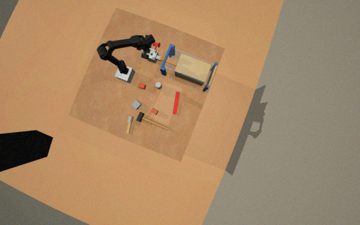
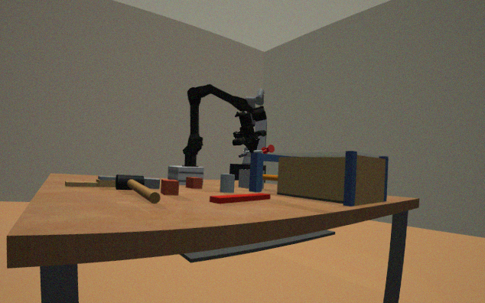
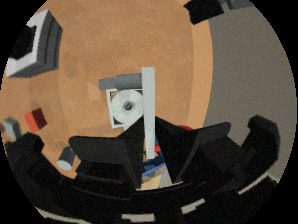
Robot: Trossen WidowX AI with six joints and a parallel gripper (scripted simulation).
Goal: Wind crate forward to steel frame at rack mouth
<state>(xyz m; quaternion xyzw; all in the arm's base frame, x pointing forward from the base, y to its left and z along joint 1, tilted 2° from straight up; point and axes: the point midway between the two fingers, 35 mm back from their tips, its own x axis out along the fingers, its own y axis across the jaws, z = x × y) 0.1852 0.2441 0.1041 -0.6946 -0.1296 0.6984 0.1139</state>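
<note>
Now: gripper tip 5 cm short of the red knob, 3 cm to the right of it and 2 cm below it. From my gripper tip the other things lie so: winch handle: 1 cm ahead, 1 cm to the left, 1 cm above; then clear-panelled cubby: 41 cm ahead, 2 cm to the right, 5 cm below; then grey hand winch: 1 cm behind, 2 cm to the right, 14 cm below.
</note>
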